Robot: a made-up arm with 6 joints.
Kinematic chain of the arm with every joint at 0, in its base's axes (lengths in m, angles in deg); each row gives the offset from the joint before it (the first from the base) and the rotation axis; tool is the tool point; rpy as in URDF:
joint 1: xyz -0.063 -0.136 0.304 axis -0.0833 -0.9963 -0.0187
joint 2: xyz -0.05 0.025 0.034 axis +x
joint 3: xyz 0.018 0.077 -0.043 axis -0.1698 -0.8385 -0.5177
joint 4: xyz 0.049 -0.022 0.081 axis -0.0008 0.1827 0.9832
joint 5: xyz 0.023 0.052 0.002 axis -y
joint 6: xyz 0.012 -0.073 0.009 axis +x
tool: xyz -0.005 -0.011 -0.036 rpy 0 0 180
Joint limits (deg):
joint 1: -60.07..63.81
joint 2: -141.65..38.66
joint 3: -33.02..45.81
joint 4: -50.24..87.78
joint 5: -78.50..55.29
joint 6: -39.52..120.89
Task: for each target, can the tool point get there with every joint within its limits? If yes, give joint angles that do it. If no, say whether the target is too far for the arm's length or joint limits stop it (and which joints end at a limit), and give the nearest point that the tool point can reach.
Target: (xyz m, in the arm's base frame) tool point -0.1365 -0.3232 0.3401
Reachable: no: joint limits stop it (at a limit: joint 1, joint 2, joint 3, joint 4) | nearest point -0.0402 -0.2143 0.3550 | short by 0.146 m
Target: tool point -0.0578 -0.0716 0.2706
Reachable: yes | joints 3.64 -98.30 32.96 21.60 8.41 58.50
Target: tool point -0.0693 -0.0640 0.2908
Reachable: yes | joints 32.92 -78.11 29.49 -2.11 -47.45 45.23
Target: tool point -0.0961 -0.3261 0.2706
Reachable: no: joint limits stop it (at a limit: joint 1, joint 2, joint 3, joint 4) | nearest point -0.0577 -0.2144 0.2414 | short by 0.122 m
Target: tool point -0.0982 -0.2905 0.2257
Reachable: no: joint limits stop it (at a limit: joint 1, joint 2, joint 3, joint 4, joint 5) | nearest point -0.0575 -0.2154 0.2361 | short by 0.086 m
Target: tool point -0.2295 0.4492 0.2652
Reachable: no: too far | nearest point -0.1323 0.0066 0.2879 | short by 0.454 m
